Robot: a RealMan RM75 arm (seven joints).
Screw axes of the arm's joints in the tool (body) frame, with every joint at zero. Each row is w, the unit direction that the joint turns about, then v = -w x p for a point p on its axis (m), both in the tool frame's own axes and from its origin. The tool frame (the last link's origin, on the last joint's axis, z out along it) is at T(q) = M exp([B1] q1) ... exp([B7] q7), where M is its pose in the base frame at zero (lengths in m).
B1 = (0, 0, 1, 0.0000, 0.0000, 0.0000)
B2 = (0, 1, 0, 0.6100, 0.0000, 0.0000)
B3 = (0, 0, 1, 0.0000, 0.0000, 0.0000)
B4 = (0, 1, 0, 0.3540, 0.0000, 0.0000)
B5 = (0, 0, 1, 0.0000, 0.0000, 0.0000)
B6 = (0, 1, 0, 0.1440, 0.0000, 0.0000)
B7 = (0, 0, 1, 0.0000, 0.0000, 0.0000)
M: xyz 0.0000 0.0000 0.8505 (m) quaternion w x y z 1 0 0 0
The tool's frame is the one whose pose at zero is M.
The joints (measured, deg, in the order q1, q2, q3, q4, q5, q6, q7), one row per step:
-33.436 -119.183 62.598 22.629 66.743 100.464 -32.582
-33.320 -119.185 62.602 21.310 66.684 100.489 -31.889
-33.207 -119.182 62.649 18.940 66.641 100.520 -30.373
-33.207 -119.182 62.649 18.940 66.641 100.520 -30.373
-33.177 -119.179 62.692 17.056 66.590 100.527 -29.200
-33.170 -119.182 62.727 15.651 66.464 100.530 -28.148
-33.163 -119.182 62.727 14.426 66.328 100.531 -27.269
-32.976 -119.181 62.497 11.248 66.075 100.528 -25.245
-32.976 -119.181 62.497 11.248 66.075 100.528 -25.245
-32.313 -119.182 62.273 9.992 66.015 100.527 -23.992
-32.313 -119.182 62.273 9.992 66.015 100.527 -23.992
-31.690 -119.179 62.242 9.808 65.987 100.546 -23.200
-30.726 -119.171 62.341 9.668 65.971 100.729 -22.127
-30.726 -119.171 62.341 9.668 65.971 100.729 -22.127
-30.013 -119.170 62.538 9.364 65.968 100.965 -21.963
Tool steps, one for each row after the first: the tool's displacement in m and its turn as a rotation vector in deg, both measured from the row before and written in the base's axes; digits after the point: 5 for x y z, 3 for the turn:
-0.00363 -0.00199 -0.00262 -0.184 -0.088 0.836
-0.00594 -0.00363 -0.00486 -0.155 0.005 1.265
0.00000 0.00000 0.00000 0.000 0.000 0.000
-0.00431 -0.00286 -0.00382 -0.145 0.016 0.977
-0.00302 -0.00208 -0.00269 0.092 0.009 0.669
-0.00261 -0.00179 -0.00220 0.086 -0.021 0.629
-0.00763 -0.00532 -0.00532 0.102 -0.125 1.996
0.00000 0.00000 0.00000 0.000 0.000 0.000
-0.00604 -0.00423 -0.00189 0.487 0.077 1.234
0.00000 0.00000 0.00000 0.000 0.000 0.000
-0.00357 -0.00259 -0.00020 0.590 0.205 0.441
-0.00494 -0.00435 -0.00018 0.727 0.287 0.436
0.00000 0.00000 0.00000 0.000 0.000 0.000
-0.00377 -0.00407 -0.00069 -0.217 -0.062 0.606

